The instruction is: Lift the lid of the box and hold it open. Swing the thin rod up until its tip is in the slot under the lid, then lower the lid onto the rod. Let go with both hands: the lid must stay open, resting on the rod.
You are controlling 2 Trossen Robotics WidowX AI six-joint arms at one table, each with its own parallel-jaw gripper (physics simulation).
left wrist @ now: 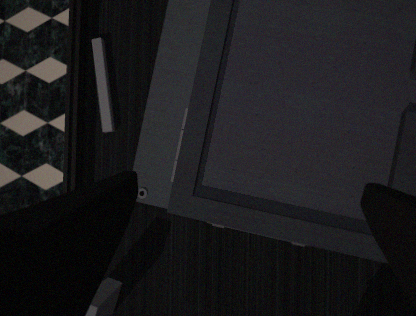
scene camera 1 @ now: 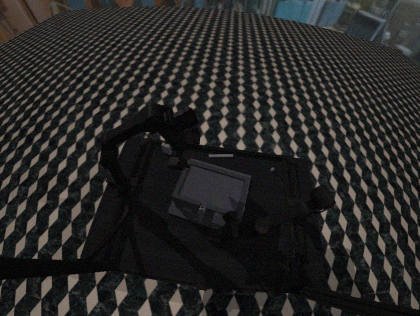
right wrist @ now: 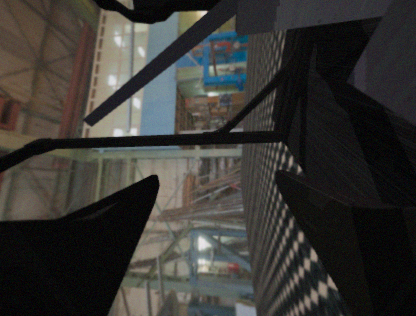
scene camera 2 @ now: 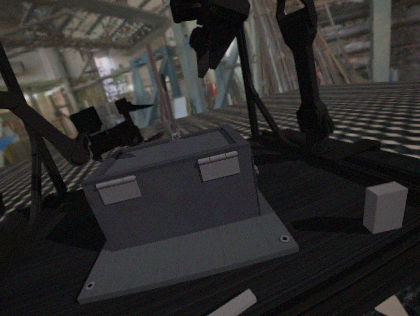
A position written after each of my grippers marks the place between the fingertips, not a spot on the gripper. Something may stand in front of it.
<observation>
In view: my left gripper (scene camera 2: 205,74), my right gripper (scene camera 2: 159,118) and a grey box (scene camera 2: 187,224).
The grey box also shows in the left wrist view (left wrist: 174,72), in scene camera 1 (scene camera 1: 178,208) and in the right wrist view (right wrist: 245,24). My left gripper also shows in the left wrist view (left wrist: 248,188) and in scene camera 1 (scene camera 1: 191,157). My right gripper shows as well in the right wrist view (right wrist: 216,177).
</observation>
